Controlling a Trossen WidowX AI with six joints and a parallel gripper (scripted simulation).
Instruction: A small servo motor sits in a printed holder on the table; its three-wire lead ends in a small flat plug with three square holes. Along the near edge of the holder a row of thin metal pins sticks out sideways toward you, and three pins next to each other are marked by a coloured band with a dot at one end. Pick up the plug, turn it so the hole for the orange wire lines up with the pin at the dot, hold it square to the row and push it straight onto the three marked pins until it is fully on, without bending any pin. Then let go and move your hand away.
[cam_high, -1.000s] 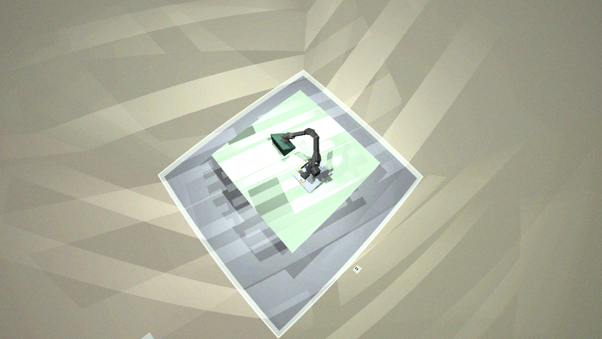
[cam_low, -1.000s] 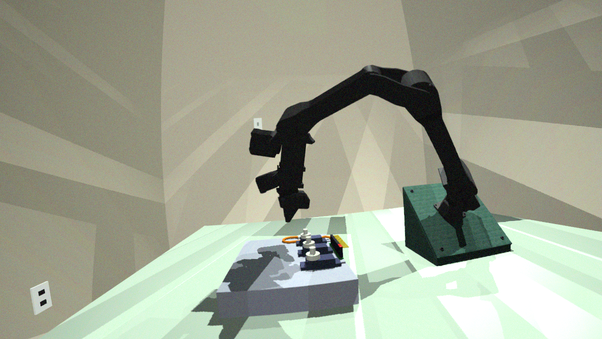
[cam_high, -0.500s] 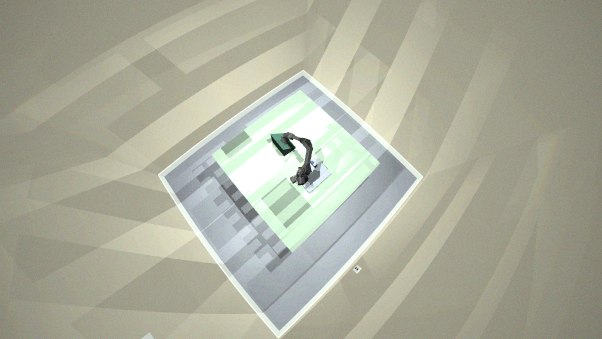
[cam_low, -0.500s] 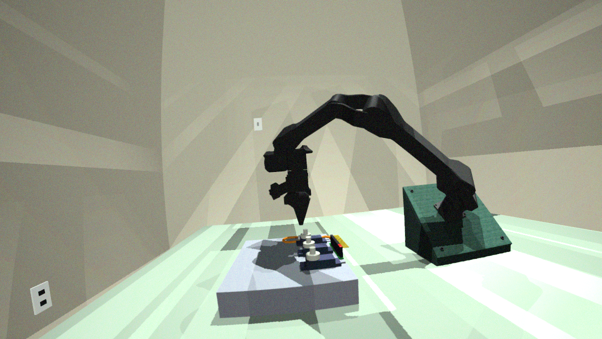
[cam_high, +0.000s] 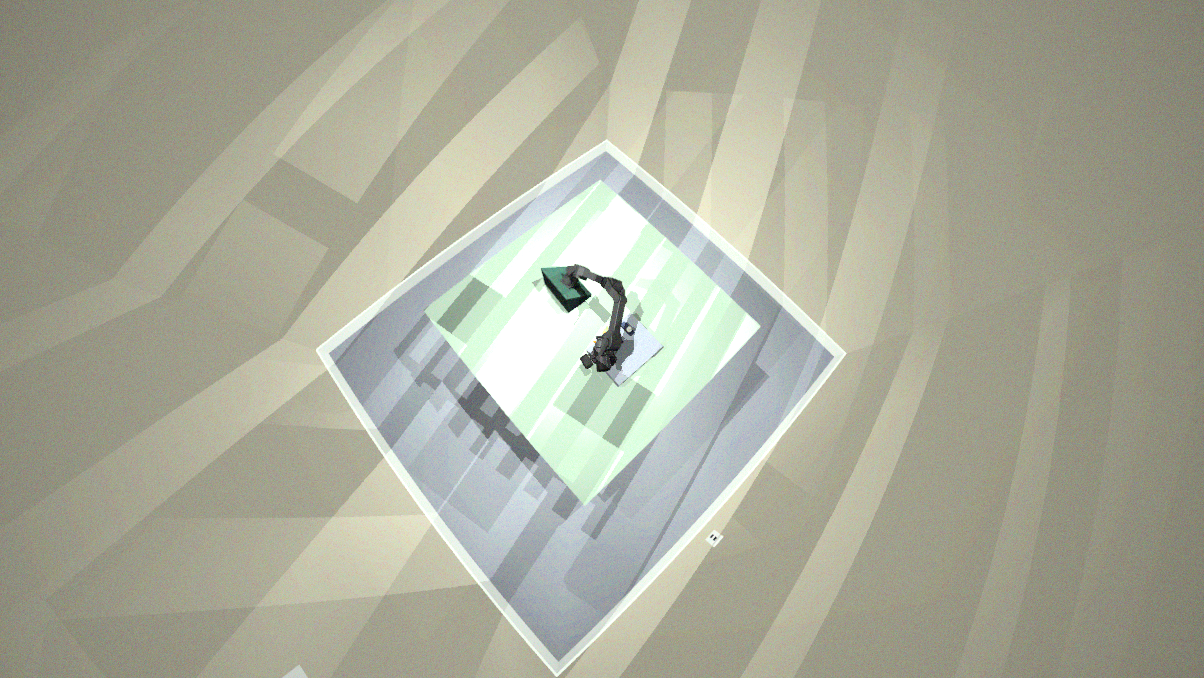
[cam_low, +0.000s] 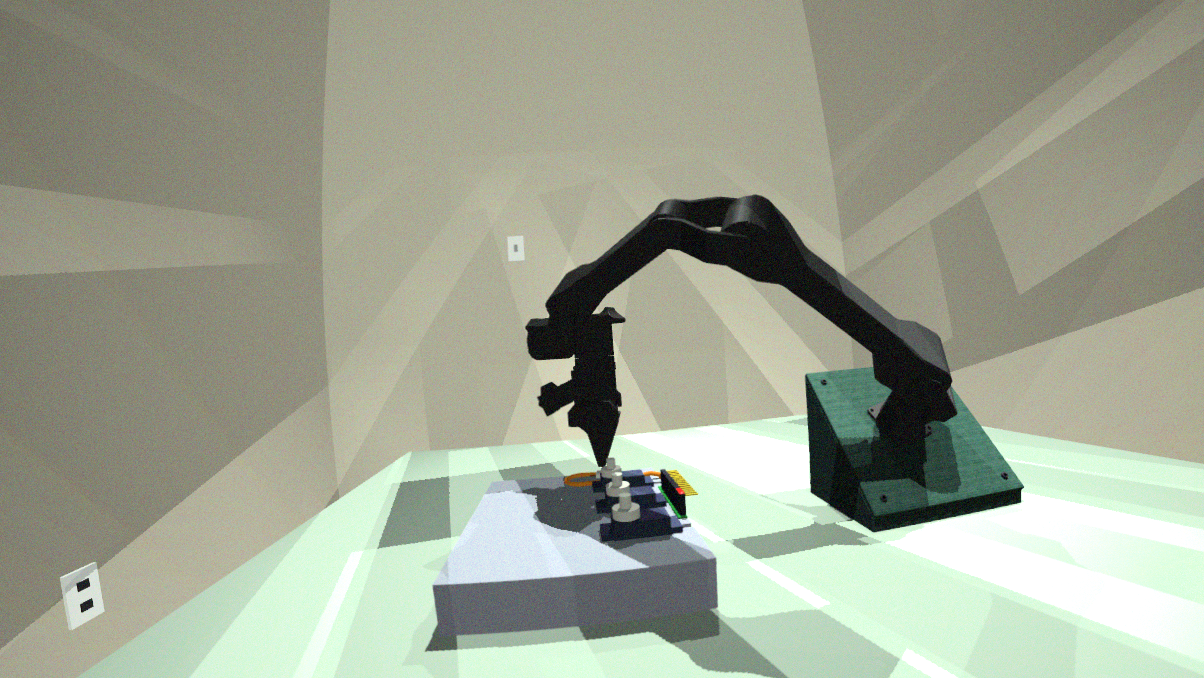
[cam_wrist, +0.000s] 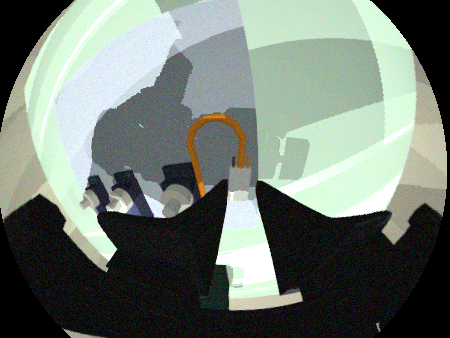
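Now: gripper tip 5 cm past the red band, 18 cm to the right of it and 1 cm below it. From my gripper tip the other things lie so: black pin strip (5 cm behind, 14 cm to the left); then grey holder (10 cm ahead, 12 cm to the left, 4 cm below).
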